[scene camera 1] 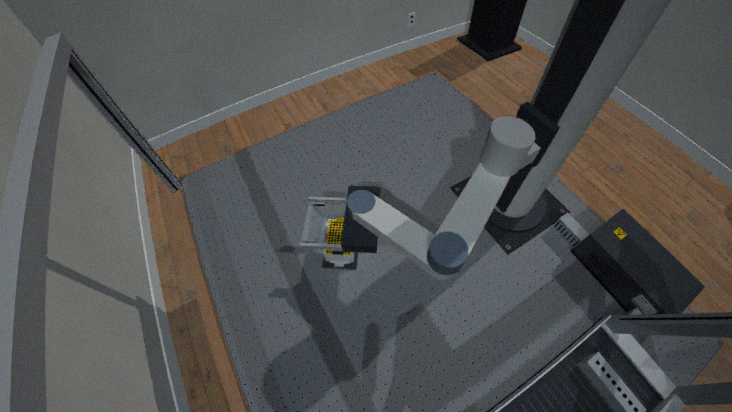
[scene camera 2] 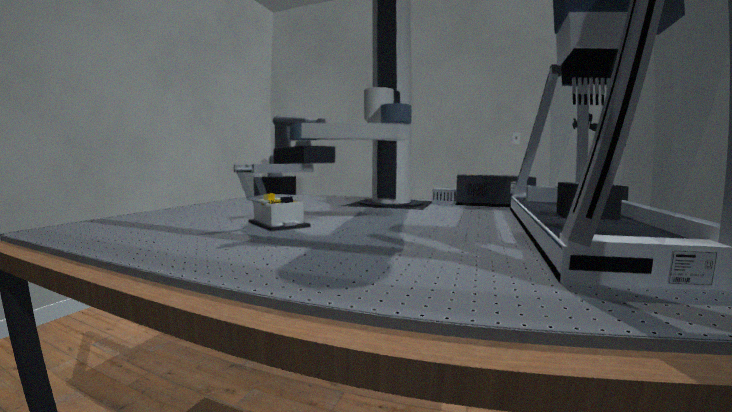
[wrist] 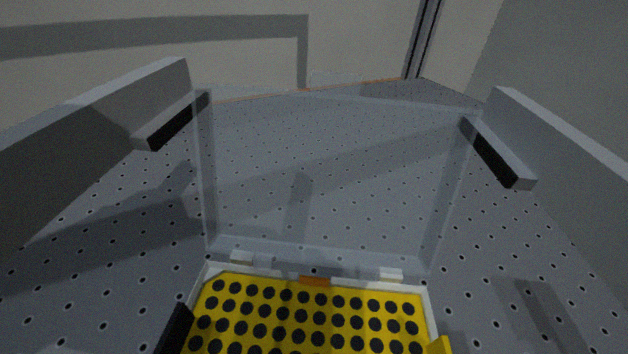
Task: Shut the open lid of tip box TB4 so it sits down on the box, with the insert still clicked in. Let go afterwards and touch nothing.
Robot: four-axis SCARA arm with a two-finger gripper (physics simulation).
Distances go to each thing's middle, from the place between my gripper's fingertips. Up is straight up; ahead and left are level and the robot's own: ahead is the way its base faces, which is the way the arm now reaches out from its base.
Now: hand 20 mm past the clear lid (scene camera 1: 315,226), 10 mm to the right of it and 40 mm above it. Round my hand: dark controller box (scene camera 1: 644,266) 770 mm behind, 590 mm to the left, 80 mm below.
